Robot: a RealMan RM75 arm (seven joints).
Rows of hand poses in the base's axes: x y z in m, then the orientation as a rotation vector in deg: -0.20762 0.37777 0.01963 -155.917 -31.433 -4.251; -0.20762 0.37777 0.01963 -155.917 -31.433 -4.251; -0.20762 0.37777 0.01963 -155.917 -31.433 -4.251; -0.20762 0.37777 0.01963 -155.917 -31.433 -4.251; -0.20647 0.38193 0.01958 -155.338 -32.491 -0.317; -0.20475 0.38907 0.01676 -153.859 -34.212 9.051; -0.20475 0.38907 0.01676 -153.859 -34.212 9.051; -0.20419 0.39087 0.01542 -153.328 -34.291 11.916; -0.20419 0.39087 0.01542 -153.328 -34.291 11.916; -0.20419 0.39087 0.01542 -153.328 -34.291 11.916; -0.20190 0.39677 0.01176 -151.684 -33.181 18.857; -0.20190 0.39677 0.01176 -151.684 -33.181 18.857
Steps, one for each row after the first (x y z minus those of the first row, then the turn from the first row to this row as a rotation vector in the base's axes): 0.00000 0.00000 0.00000 0.000 0.000 0.000; 0.00000 0.00000 0.00000 0.000 0.000 0.000; 0.00000 0.00000 0.00000 0.000 0.000 0.000; 0.00115 0.00416 -0.00005 -0.137 2.614 1.319; 0.00287 0.01130 -0.00287 -0.575 8.957 3.944; 0.00287 0.01130 -0.00287 -0.575 8.957 3.944; 0.00343 0.01310 -0.00421 -0.643 10.981 4.458; 0.00343 0.01310 -0.00421 -0.643 10.981 4.458; 0.00343 0.01310 -0.00421 -0.643 10.981 4.458; 0.00572 0.01900 -0.00787 -0.403 16.186 4.883; 0.00572 0.01900 -0.00787 -0.403 16.186 4.883
